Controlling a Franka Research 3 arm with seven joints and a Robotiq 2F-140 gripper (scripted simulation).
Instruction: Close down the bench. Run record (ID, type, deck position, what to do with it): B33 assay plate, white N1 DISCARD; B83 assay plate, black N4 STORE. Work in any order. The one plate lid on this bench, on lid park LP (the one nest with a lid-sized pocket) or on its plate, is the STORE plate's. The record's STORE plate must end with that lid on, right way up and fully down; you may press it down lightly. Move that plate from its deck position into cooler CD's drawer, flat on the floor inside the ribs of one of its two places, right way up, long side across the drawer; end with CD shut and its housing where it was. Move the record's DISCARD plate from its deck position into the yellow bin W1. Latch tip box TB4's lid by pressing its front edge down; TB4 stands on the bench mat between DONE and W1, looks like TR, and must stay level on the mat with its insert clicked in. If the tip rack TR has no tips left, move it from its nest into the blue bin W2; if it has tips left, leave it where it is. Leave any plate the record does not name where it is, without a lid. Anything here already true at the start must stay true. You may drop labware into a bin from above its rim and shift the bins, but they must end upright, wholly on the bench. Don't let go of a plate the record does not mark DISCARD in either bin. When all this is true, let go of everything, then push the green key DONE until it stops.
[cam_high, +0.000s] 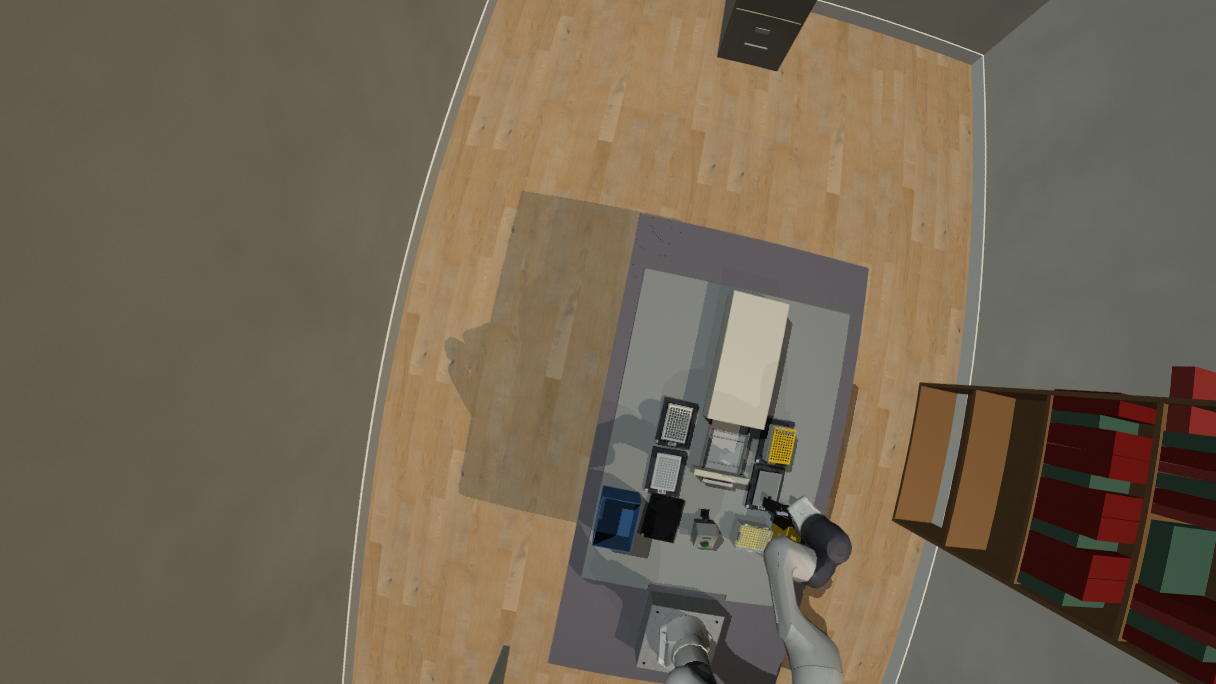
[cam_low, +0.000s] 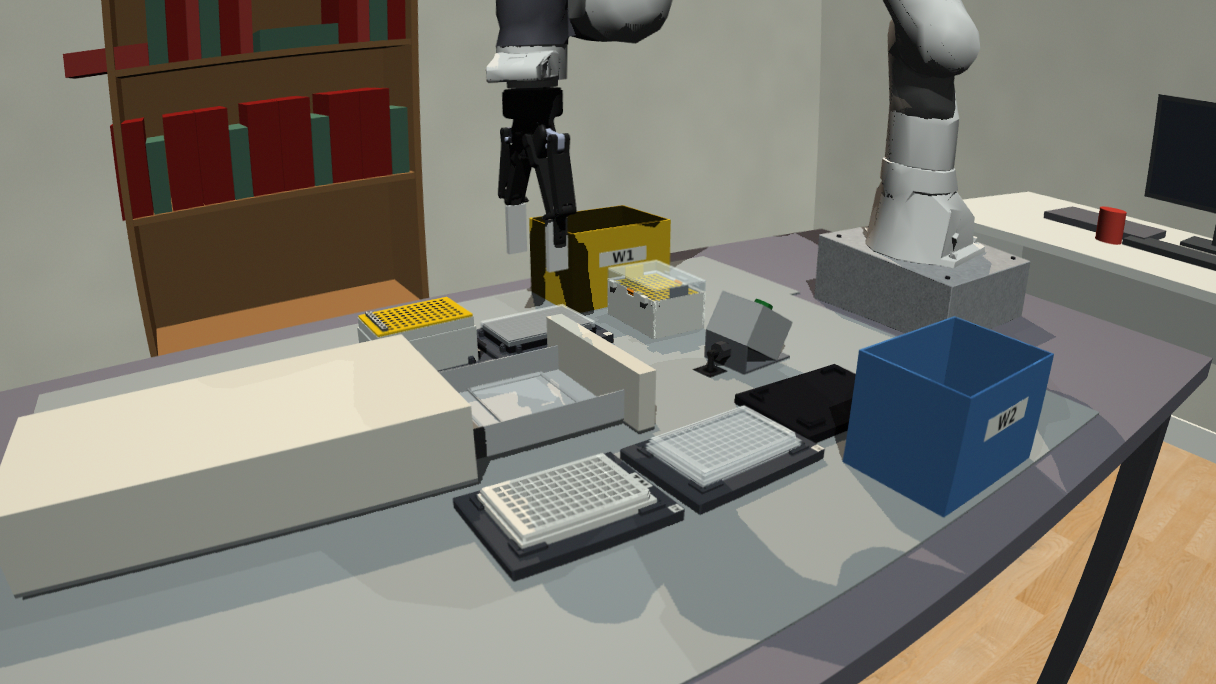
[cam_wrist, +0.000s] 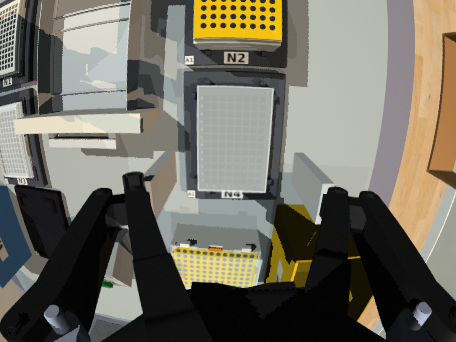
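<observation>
Right now my hand is 11 cm above the clear plate lid. Round my hand: black plate: 11 cm below; then tip rack TR: 16 cm ahead, 8 cm below; then nest N4: 13 cm below.
</observation>
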